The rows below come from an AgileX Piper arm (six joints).
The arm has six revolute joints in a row. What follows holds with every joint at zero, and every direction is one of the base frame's.
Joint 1 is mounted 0.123 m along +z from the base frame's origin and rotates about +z.
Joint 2 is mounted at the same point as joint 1 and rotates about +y.
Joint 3 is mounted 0.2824 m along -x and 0.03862 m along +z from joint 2 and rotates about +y.
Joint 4 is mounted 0.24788 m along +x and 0.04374 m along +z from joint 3 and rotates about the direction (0.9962, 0, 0.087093).
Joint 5 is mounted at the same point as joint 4 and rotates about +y.
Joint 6 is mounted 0.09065 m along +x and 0.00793 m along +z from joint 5 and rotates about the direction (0.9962, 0, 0.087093).
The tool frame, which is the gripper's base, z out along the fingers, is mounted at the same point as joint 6; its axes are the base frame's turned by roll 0, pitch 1.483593 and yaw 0 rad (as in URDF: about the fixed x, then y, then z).
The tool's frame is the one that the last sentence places.
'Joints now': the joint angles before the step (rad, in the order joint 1, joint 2, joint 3, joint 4, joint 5, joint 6). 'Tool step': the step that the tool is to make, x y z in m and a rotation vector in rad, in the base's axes. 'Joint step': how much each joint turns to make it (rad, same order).
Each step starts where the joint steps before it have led.
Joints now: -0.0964, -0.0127, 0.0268, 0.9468, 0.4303, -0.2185
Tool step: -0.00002, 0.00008, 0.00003, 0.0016, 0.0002, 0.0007
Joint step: 0.0002, 0.0000, 0.0000, 0.0014, 0.0005, 0.0002
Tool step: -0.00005, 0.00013, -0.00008, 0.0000, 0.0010, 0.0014
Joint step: -0.0002, 0.0000, 0.0000, 0.0003, 0.0020, -0.0003
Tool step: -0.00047, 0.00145, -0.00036, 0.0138, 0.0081, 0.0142
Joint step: 0.0001, 0.0000, -0.0001, 0.0137, 0.0162, 0.0003
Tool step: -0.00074, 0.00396, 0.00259, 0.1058, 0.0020, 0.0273
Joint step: -0.0001, 0.0000, 0.0001, 0.1071, 0.0231, -0.0003
